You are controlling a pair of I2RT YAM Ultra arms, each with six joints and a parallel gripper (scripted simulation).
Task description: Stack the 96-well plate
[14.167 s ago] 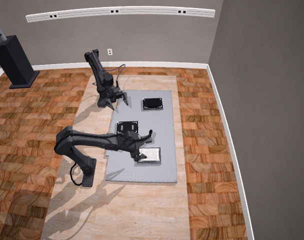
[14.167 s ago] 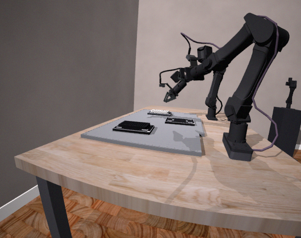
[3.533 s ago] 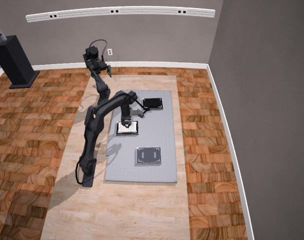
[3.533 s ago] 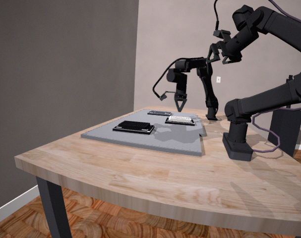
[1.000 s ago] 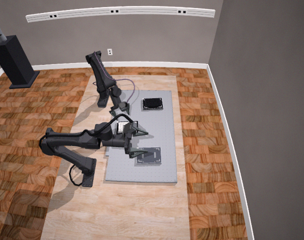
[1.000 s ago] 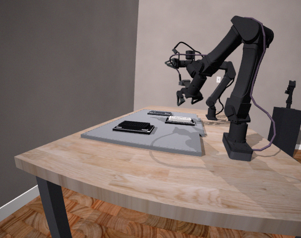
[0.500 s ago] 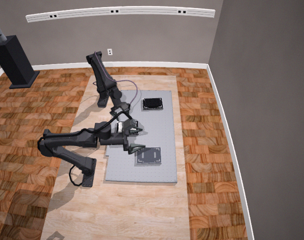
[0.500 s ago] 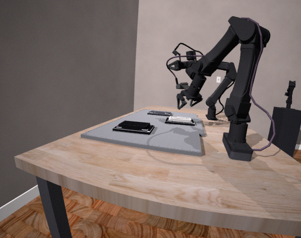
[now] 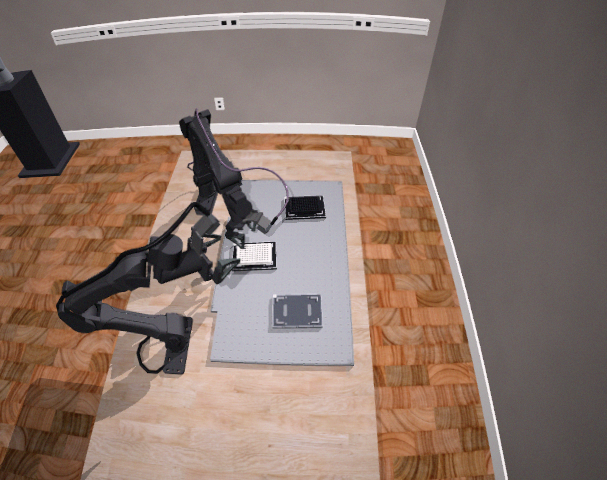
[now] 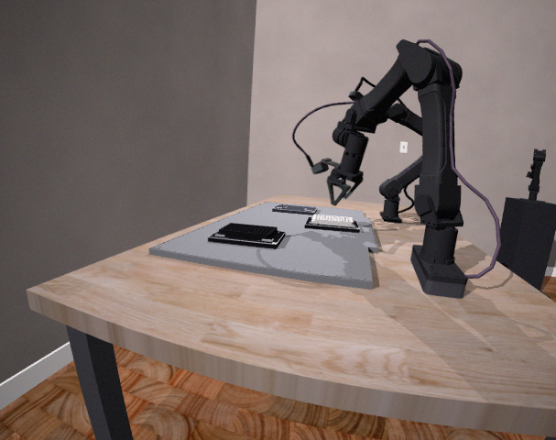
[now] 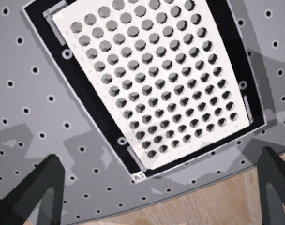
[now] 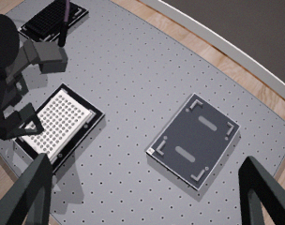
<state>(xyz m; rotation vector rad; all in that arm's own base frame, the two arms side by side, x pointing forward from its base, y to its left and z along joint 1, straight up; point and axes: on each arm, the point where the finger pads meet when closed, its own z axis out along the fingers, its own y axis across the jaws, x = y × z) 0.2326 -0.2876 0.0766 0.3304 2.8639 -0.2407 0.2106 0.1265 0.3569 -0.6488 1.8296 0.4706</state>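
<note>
Now: left hand 7 cm above the white 96-well plate, 2 cm to the left of it and 2 cm short of it. Round my left hand: grey plate nest 24 cm to the right, 18 cm ahead, 8 cm below; black 96-well plate 23 cm to the left, 20 cm ahead, 7 cm below; black plate nest 8 cm below, 2 cm to the right, 2 cm ahead.
</note>
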